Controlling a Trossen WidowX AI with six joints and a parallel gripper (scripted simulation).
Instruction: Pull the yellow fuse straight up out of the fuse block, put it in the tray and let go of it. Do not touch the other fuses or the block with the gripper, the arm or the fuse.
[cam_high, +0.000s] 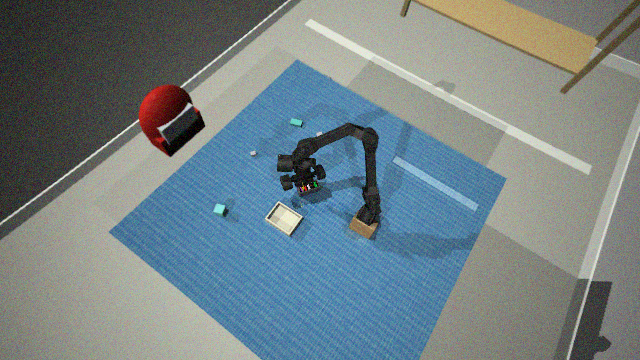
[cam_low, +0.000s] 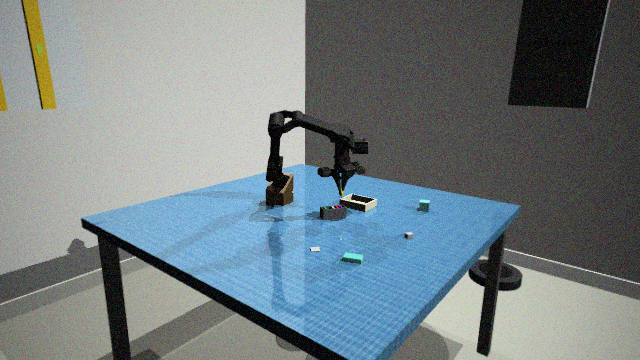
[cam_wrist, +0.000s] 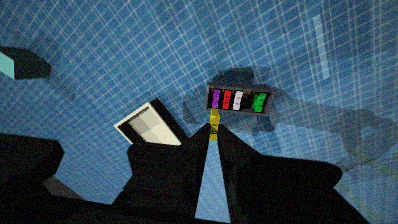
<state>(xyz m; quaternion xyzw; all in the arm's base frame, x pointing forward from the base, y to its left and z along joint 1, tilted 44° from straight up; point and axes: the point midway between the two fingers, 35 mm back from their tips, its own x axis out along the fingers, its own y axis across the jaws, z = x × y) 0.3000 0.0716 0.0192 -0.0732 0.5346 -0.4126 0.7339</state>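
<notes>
My gripper tip is 10 mm past the tray, 140 mm to the right of it and 100 mm above it. The rest, counted from my gripper tip: yellow fuse (10 mm below); cyan cube (230 mm ahead, 290 mm to the left, 80 mm below).
</notes>
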